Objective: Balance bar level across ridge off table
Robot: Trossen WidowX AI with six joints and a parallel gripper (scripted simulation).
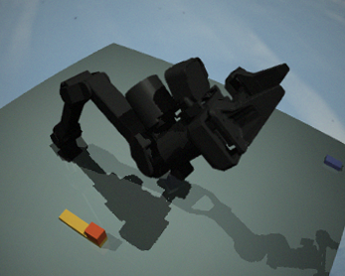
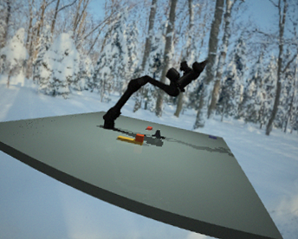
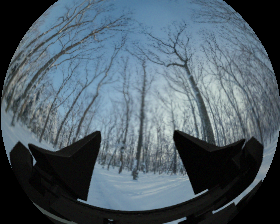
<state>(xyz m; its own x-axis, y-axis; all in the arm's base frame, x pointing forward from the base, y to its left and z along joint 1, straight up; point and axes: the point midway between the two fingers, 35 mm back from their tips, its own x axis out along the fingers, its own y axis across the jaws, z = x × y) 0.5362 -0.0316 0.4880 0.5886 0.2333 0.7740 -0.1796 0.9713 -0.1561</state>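
Right now the bar is 49 cm below my gripper tip, 29 cm behind it and 14 cm to the right of it. Round my gripper tip: flat red block: 51 cm below, 34 cm behind, 30 cm to the left; blue block: 52 cm to the left, 51 cm below, 18 cm ahead.
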